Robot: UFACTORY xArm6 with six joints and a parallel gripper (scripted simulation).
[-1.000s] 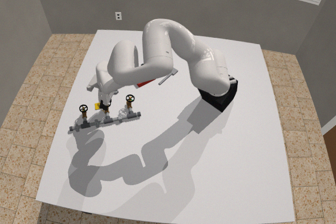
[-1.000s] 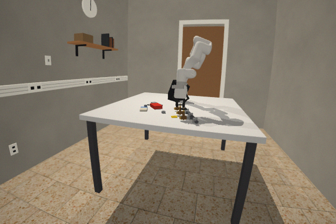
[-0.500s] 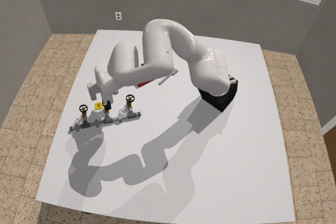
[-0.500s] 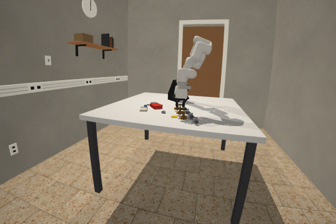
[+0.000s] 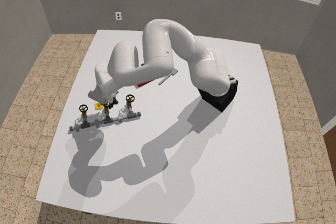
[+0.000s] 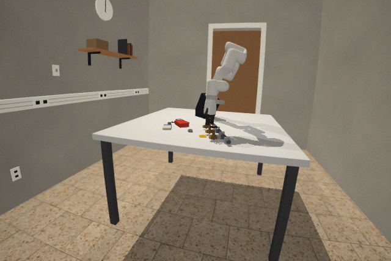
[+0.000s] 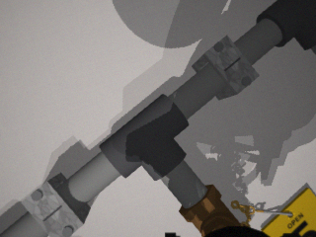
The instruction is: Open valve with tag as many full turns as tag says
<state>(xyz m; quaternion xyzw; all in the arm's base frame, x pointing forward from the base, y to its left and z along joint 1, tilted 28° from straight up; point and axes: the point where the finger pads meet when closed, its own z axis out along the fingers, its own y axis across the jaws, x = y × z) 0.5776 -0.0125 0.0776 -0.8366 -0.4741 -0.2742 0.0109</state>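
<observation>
My hand is 60 mm short of the yellow tag, 30 mm to the left of it and 80 mm above it. From my hand the other things lie so: red box: 200 mm behind, 230 mm to the right, 70 mm below; grey nut: 30 mm behind, 140 mm to the right, 80 mm below; blue block: 80 mm behind, 320 mm to the right, 80 mm below.
</observation>
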